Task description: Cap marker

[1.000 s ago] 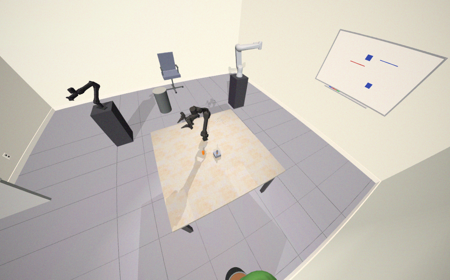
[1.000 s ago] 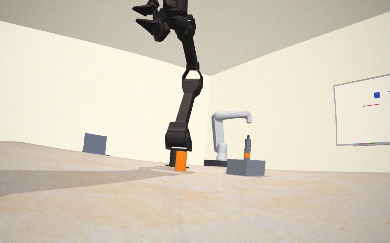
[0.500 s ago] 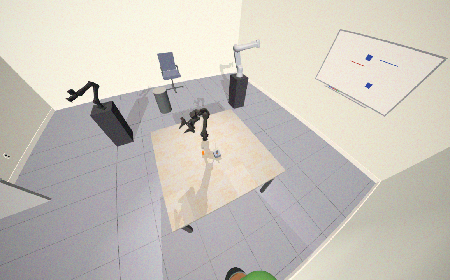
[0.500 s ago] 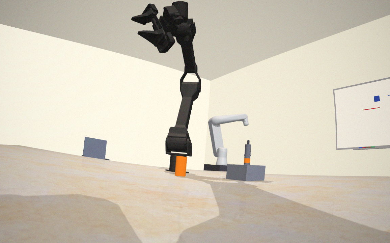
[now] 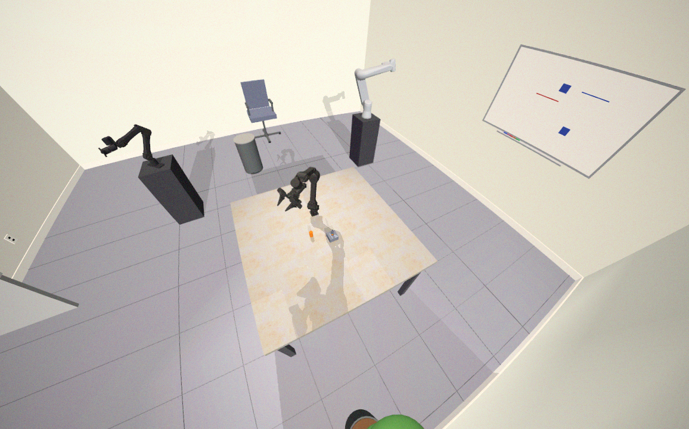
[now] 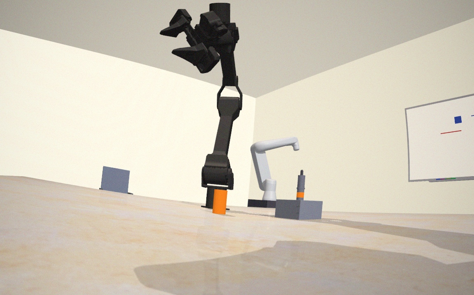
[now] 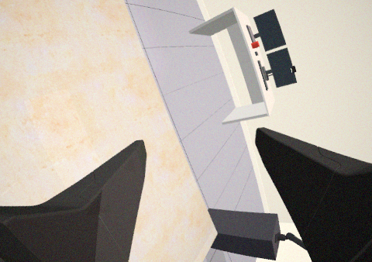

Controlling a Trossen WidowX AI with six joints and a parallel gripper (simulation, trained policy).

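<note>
Right now my gripper tip is 4 cm short of the orange cap, 16 cm to the right of it and 33 cm above it. From my gripper tip the other things lie so: grey holder block (12 cm ahead, 30 cm to the left, 34 cm below).
</note>
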